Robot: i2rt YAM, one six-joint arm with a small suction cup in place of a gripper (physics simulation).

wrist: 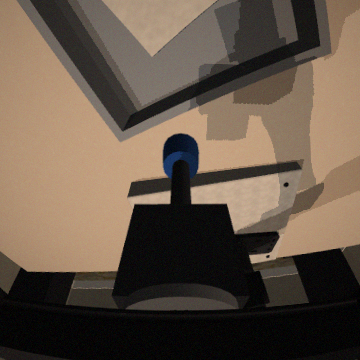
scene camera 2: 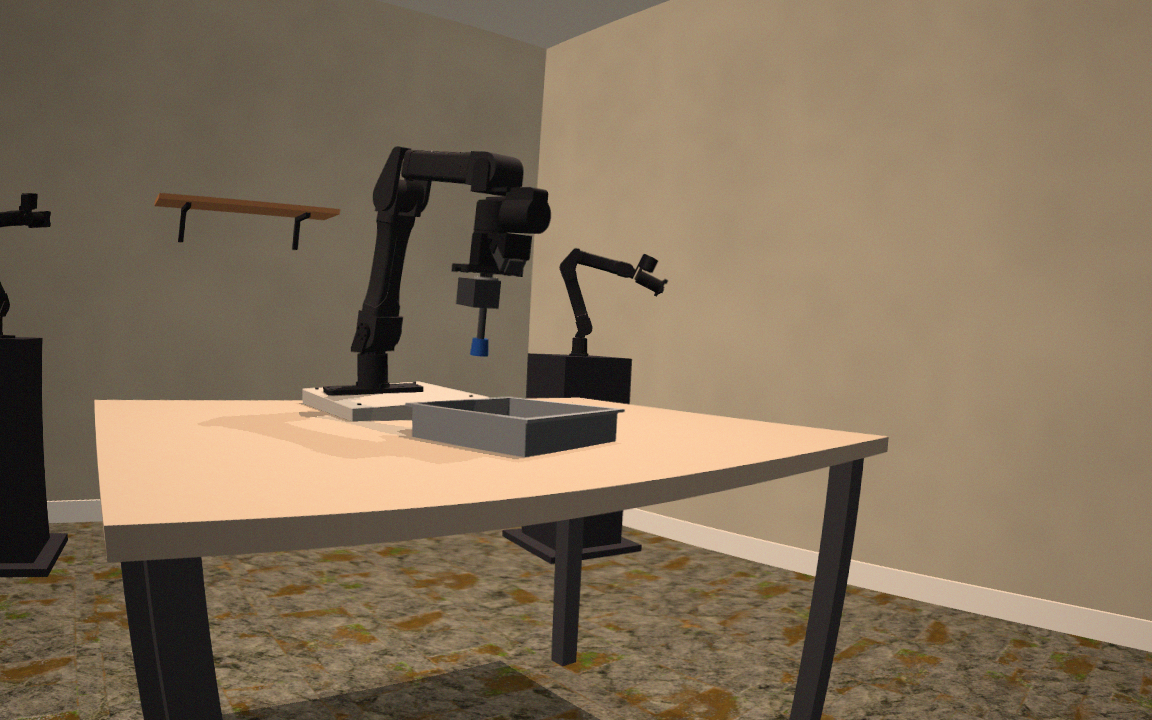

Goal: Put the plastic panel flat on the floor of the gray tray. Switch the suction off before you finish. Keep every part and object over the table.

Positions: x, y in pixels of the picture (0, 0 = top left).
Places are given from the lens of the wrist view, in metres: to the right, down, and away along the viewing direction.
suction cup point(wrist: 177, 146): 0.00, -0.03, 0.14
gray tray point(wrist: 132, 91): -0.06, -0.11, 0.25
The marked spots on the gray tray and the suction cup are 0.15 m apart.
